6 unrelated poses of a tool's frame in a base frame.
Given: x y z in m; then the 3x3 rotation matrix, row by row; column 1 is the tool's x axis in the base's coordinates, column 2 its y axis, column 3 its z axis. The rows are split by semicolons.
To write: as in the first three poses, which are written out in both.
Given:
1: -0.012, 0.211, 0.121; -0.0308, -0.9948, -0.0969; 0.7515, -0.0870, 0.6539; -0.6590, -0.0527, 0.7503
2: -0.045, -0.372, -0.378; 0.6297, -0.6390, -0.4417; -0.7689, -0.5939, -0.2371; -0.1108, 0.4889, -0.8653
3: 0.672, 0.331, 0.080; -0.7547, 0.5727, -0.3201; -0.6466, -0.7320, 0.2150; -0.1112, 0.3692, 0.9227
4: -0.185, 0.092, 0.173; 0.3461, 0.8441, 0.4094; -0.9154, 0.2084, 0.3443; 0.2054, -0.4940, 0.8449
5: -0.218, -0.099, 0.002; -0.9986, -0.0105, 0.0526; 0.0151, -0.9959, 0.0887; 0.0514, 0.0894, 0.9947
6: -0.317, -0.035, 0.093; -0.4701, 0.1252, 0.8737; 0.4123, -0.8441, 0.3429; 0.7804, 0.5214, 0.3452
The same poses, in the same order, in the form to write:
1:
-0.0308, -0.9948, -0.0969, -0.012
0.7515, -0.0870, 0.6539, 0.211
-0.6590, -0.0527, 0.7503, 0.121
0, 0, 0, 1

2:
0.6297, -0.6390, -0.4417, -0.045
-0.7689, -0.5939, -0.2371, -0.372
-0.1108, 0.4889, -0.8653, -0.378
0, 0, 0, 1

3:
-0.7547, 0.5727, -0.3201, 0.672
-0.6466, -0.7320, 0.2150, 0.331
-0.1112, 0.3692, 0.9227, 0.080
0, 0, 0, 1

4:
0.3461, 0.8441, 0.4094, -0.185
-0.9154, 0.2084, 0.3443, 0.092
0.2054, -0.4940, 0.8449, 0.173
0, 0, 0, 1

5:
-0.9986, -0.0105, 0.0526, -0.218
0.0151, -0.9959, 0.0887, -0.099
0.0514, 0.0894, 0.9947, 0.002
0, 0, 0, 1

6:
-0.4701, 0.1252, 0.8737, -0.317
0.4123, -0.8441, 0.3429, -0.035
0.7804, 0.5214, 0.3452, 0.093
0, 0, 0, 1

